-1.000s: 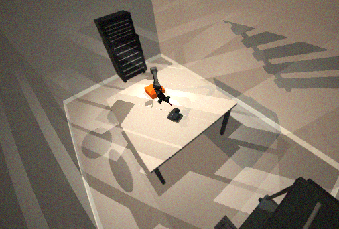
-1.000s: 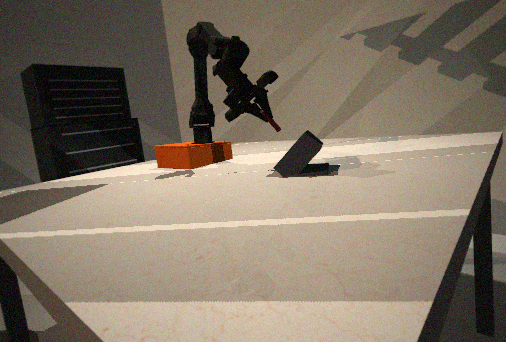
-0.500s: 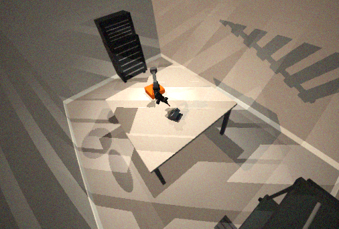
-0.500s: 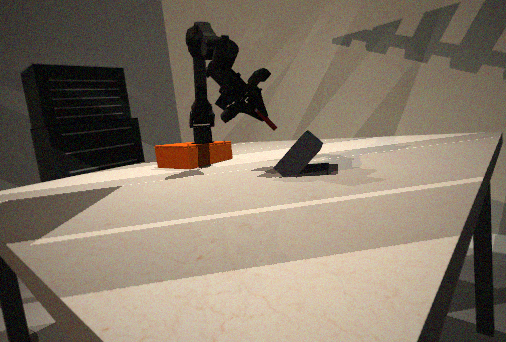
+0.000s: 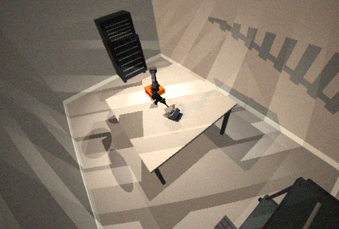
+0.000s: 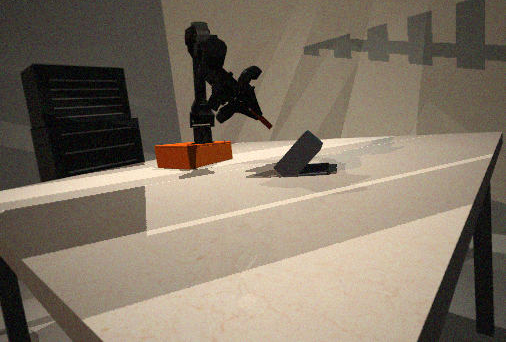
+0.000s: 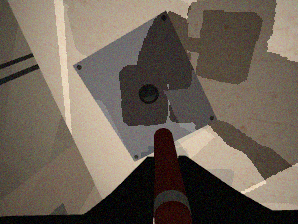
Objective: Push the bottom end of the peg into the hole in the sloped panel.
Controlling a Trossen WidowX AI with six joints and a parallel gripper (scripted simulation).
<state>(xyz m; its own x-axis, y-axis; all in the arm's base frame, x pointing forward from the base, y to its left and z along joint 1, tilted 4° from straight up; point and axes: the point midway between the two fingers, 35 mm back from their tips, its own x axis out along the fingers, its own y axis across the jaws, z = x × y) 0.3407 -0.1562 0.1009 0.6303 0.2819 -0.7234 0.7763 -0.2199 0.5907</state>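
My gripper tip is 10 cm short of the dark sloped panel, 2 cm to the right of it and 11 cm above it. Round my gripper tip: red round peg 1 cm behind, 1 cm above.
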